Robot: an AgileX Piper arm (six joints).
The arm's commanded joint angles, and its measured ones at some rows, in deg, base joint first. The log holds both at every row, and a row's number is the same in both.
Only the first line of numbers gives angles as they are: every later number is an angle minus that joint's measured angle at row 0.
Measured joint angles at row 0: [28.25, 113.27, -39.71, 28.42, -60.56, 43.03]
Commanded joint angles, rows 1 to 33: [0.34, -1.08, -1.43, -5.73, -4.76, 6.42]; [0.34, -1.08, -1.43, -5.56, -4.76, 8.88]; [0.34, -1.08, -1.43, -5.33, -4.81, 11.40]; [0.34, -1.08, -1.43, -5.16, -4.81, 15.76]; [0.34, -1.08, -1.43, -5.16, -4.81, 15.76]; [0.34, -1.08, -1.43, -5.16, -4.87, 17.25]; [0.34, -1.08, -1.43, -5.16, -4.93, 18.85]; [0.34, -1.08, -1.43, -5.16, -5.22, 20.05]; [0.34, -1.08, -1.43, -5.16, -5.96, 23.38]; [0.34, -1.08, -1.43, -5.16, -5.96, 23.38]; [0.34, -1.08, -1.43, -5.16, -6.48, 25.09]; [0.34, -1.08, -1.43, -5.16, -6.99, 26.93]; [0.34, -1.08, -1.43, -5.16, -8.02, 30.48]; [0.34, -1.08, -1.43, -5.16, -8.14, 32.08]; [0.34, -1.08, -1.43, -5.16, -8.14, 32.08]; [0.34, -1.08, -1.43, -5.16, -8.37, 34.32]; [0.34, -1.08, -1.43, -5.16, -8.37, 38.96]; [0.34, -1.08, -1.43, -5.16, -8.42, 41.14]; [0.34, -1.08, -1.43, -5.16, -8.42, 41.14]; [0.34, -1.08, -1.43, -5.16, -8.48, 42.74]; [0.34, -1.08, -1.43, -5.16, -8.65, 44.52]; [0.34, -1.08, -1.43, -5.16, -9.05, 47.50]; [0.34, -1.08, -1.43, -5.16, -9.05, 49.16]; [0.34, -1.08, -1.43, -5.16, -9.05, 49.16]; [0.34, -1.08, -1.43, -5.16, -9.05, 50.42]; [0.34, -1.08, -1.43, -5.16, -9.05, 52.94]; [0.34, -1.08, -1.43, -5.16, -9.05, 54.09]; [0.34, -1.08, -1.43, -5.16, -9.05, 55.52]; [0.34, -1.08, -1.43, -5.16, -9.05, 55.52]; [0.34, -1.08, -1.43, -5.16, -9.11, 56.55]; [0.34, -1.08, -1.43, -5.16, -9.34, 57.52]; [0.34, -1.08, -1.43, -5.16, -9.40, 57.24]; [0.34, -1.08, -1.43, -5.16, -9.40, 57.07]
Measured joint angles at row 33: [0.00, 0.18, 0.29, -0.06, -1.09, 55.86]
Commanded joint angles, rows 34 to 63: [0.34, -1.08, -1.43, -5.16, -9.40, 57.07]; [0.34, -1.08, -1.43, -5.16, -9.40, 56.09]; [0.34, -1.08, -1.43, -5.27, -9.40, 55.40]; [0.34, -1.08, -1.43, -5.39, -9.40, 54.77]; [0.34, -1.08, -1.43, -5.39, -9.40, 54.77]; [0.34, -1.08, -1.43, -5.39, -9.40, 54.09]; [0.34, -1.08, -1.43, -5.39, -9.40, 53.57]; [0.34, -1.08, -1.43, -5.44, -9.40, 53.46]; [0.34, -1.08, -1.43, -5.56, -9.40, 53.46]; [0.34, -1.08, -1.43, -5.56, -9.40, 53.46]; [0.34, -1.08, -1.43, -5.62, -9.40, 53.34]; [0.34, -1.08, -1.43, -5.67, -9.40, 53.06]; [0.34, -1.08, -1.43, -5.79, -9.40, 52.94]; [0.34, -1.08, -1.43, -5.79, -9.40, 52.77]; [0.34, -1.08, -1.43, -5.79, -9.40, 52.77]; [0.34, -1.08, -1.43, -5.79, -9.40, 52.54]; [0.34, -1.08, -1.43, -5.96, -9.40, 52.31]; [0.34, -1.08, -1.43, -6.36, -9.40, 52.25]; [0.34, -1.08, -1.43, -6.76, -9.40, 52.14]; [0.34, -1.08, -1.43, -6.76, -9.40, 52.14]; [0.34, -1.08, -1.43, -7.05, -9.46, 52.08]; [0.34, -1.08, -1.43, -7.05, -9.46, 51.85]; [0.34, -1.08, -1.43, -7.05, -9.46, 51.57]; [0.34, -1.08, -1.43, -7.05, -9.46, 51.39]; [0.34, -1.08, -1.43, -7.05, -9.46, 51.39]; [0.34, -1.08, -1.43, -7.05, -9.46, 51.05]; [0.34, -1.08, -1.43, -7.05, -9.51, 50.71]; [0.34, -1.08, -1.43, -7.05, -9.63, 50.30]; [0.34, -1.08, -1.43, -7.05, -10.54, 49.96]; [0.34, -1.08, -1.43, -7.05, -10.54, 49.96]
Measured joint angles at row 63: [0.11, 0.29, 0.41, -2.18, -2.06, 51.57]
